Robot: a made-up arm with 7 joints.
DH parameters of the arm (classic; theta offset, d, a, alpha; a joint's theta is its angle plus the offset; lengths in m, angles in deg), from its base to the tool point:
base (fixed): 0 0 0 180
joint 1: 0 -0.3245 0 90
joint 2: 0 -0.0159 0 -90
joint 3: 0 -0.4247 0 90
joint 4: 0 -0.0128 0 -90
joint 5: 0 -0.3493 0 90
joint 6: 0 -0.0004 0 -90
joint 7: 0 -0.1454 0 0
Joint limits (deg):
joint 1: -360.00..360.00
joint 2: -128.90..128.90
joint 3: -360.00..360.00
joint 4: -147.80..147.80
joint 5: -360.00..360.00
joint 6: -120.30..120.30
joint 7: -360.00..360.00
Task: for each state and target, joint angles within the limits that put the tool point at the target. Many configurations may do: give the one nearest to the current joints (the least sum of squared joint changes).
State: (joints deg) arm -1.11 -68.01 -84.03 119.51 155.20 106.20 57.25
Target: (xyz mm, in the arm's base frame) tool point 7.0 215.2 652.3
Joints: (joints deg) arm 11.97 -45.63 -65.60 139.85 144.37 102.45 57.25
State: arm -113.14 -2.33 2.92 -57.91 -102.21 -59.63 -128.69
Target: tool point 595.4 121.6 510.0
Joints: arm -162.67 -32.76 -20.54 -88.29 -92.83 -59.61 -128.69
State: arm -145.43 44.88 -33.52 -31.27 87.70 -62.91 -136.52
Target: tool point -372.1 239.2 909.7
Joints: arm -151.82 61.49 -28.99 -45.71 82.70 -83.43 -136.52
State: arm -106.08 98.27 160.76 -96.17 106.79 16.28 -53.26
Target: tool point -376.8 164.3 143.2
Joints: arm -101.30 77.09 134.16 -116.94 108.44 29.98 -53.26
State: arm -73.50 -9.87 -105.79 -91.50 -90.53 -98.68 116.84
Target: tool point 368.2 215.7 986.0
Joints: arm -70.26 9.66 -104.61 -51.31 -103.58 -64.05 116.84
